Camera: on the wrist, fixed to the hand. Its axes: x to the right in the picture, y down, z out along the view.
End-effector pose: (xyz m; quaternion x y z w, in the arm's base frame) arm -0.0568 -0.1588 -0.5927 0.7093 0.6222 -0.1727 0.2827
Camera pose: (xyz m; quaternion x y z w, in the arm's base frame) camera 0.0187 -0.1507 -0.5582 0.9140 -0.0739 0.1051 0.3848
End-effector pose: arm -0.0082 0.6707 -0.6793 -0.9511 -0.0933 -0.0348 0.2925
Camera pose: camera 0.0057 0.5921 -0.7037 -0.7466 0.6118 0.2060 0.1611
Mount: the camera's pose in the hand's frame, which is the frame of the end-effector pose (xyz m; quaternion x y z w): -0.0017 0.0799 -0.0239 -0.0672 -0.0279 0.7173 0.6929
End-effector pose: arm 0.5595 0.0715 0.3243 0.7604 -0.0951 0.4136 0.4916
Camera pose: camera 0.5016 0.0510 0.3807 0.4372 -0.6529 0.6116 0.0924
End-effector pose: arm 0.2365 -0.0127 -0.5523 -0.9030 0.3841 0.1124 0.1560
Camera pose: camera 0.1791 -0.0728 -0.5452 0.3576 -0.9020 -0.2408 0.0225
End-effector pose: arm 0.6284 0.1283 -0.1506 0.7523 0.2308 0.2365 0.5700
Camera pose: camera 0.6185 0.1257 -0.0678 0.6551 -0.4115 0.5673 0.2823
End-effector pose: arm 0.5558 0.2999 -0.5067 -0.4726 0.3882 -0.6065 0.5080
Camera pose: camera 0.5527 0.2868 -0.5890 -0.1001 0.6346 -0.0166 0.7662
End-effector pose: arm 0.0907 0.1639 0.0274 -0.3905 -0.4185 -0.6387 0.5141
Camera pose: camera 0.1679 0.1324 0.0282 -0.6232 0.0187 -0.0910 0.7765
